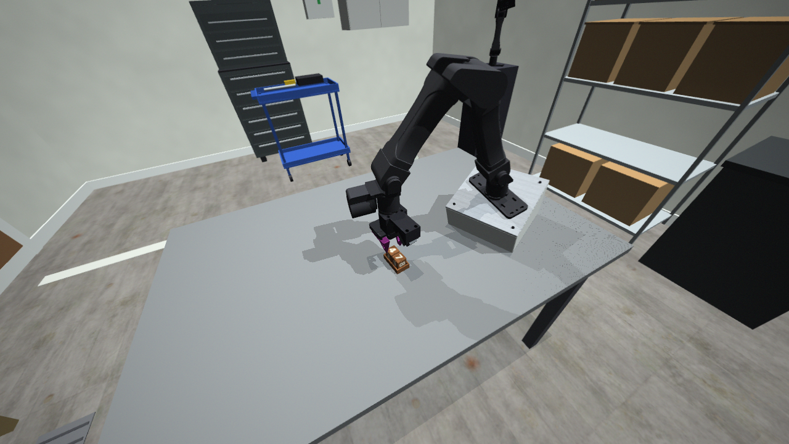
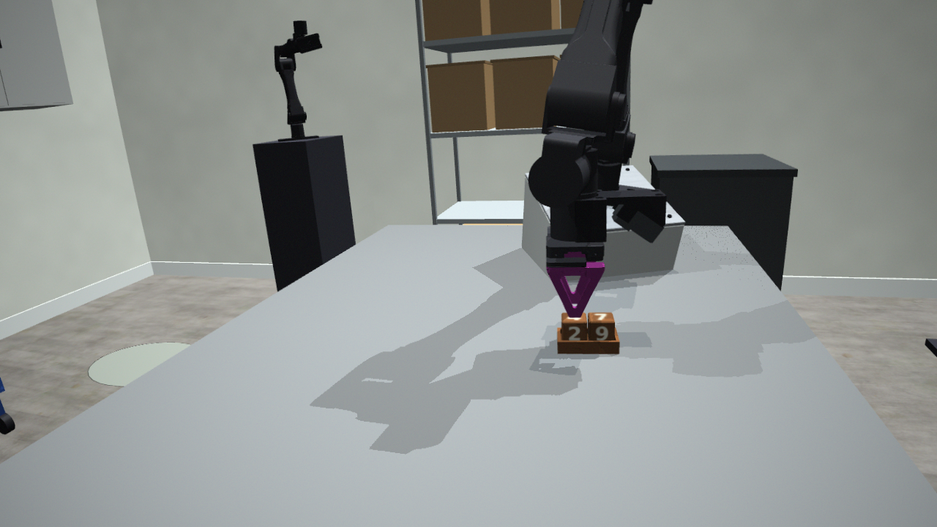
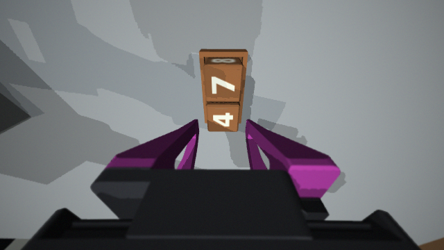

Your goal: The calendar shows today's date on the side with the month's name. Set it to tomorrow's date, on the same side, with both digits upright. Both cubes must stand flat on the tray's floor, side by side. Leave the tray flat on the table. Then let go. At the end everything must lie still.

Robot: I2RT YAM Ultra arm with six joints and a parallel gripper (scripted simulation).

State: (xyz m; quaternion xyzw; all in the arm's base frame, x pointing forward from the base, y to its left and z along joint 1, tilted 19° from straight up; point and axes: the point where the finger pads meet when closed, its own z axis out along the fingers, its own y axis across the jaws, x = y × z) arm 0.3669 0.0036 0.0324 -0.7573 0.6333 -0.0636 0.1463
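My gripper is now 5 cm above the brown wooden tray and 2 cm to the right of it.
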